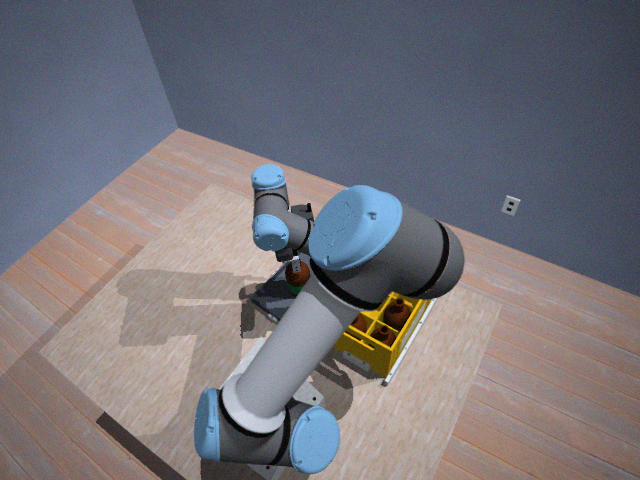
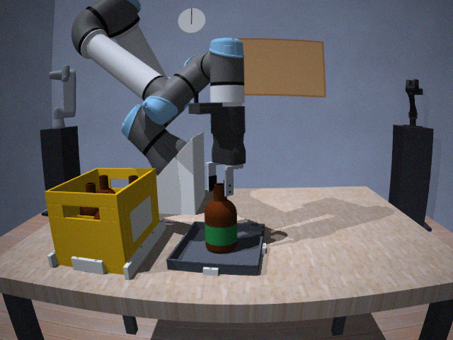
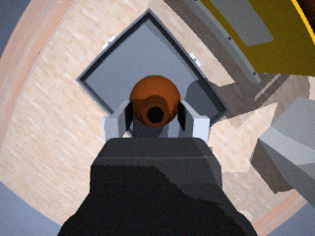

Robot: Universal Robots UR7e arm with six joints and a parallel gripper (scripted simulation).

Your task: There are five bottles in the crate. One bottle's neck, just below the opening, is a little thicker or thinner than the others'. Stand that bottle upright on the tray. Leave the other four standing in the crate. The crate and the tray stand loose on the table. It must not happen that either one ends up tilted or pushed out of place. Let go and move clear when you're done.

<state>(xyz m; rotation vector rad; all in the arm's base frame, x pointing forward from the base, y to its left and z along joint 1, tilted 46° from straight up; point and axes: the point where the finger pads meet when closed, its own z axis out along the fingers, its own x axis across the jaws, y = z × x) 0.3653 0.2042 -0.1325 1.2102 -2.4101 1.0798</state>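
Right now the dark tray is 15 cm below my hand. From my hand the other things lie so: bottle 22 cm to the right, 14 cm ahead, 7 cm below; yellow crate 27 cm to the right, 7 cm below, 5 cm ahead.
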